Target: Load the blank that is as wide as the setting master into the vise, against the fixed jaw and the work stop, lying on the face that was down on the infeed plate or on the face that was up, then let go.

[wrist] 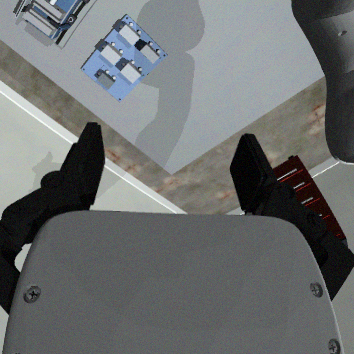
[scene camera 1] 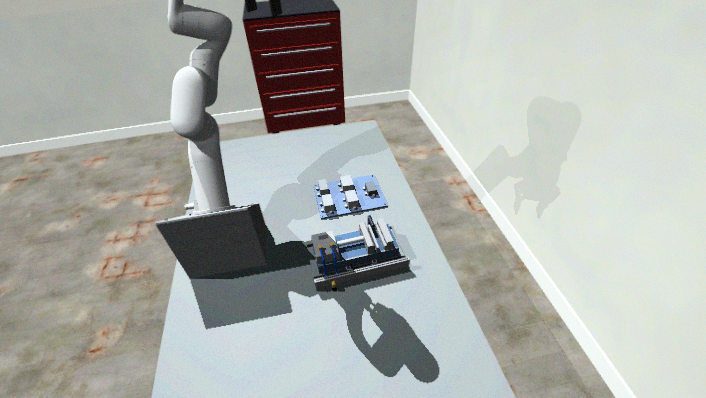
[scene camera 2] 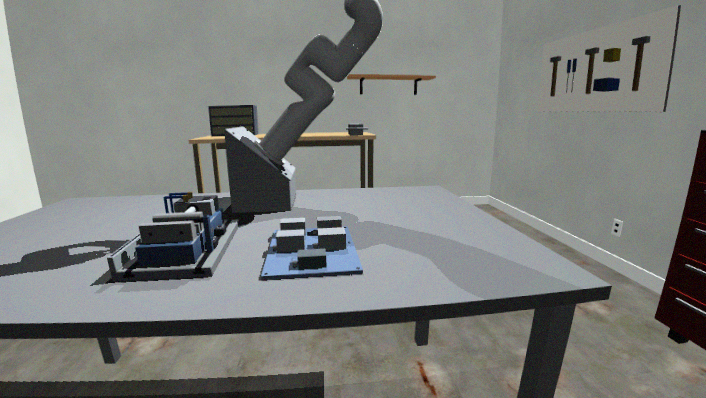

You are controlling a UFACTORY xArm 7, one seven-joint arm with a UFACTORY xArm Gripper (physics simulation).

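Seen in the pictures: gripper, fingertip midpoint: (wrist: pixel 170 145) (scene camera 1: pixel 264 12); arm's base at its link origin: (scene camera 1: pixel 214 211) (scene camera 2: pixel 268 153).
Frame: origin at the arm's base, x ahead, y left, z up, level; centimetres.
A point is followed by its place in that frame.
My gripper (wrist: pixel 170 145) @(x 24.9, y 17.8, z 50.4 cm) (scene camera 1: pixel 263 6) @(x 24.9, y 17.8, z 50.4 cm) is open and empty, high above the table and far from the parts. The blue infeed plate (scene camera 1: pixel 372 202) @(x 52.7, y 10.9, z -16.2 cm) (scene camera 2: pixel 345 265) @(x 54.5, y 24.1, z -16.2 cm) (wrist: pixel 117 90) @(x 53.9, y 23.6, z -16.2 cm) carries several light grey blocks, such as one near block (scene camera 1: pixel 327 202) @(x 35.6, y 10.4, z -12.6 cm) and another (scene camera 2: pixel 331 239) @(x 46.6, y 21.4, z -13.8 cm), and a darker grey block (scene camera 1: pixel 370 188) @(x 53.0, y 16.2, z -13.7 cm) (scene camera 2: pixel 311 259) @(x 55.2, y 17.6, z -14.4 cm) (wrist: pixel 105 79) @(x 53.0, y 17.4, z -13.8 cm). Their widths are hard to compare from here, and I cannot tell which is the setting master. The vise (scene camera 1: pixel 348 236) @(x 40.6, y -8.5, z -11.0 cm) (scene camera 2: pixel 167 254) @(x 55.1, y -10.1, z -12.8 cm) (wrist: pixel 40 21) @(x 51.1, y -10.4, z -7.8 cm) stands beside the plate, with two light jaws; no blank shows clearly between them.
The arm's wedge-shaped base (scene camera 1: pixel 225 245) @(x 3.2, y -10.9, z -4.3 cm) (scene camera 2: pixel 257 180) @(x 12.5, y -1.6, z -6.9 cm) stands on the table (scene camera 1: pixel 310 360) @(x 24.8, y -43.7, z -17.1 cm) (scene camera 2: pixel 400 280) @(x 59.9, y 33.9, z -17.1 cm). Blue hoses (scene camera 1: pixel 334 260) @(x 34.8, y -19.8, z -7.5 cm) rise at the vise's base-side end. A long rail (scene camera 1: pixel 365 272) @(x 43.7, y -21.8, z -13.1 cm) runs along the vise. A red drawer cabinet (scene camera 1: pixel 302 75) (wrist: pixel 312 197) stands beyond the table.
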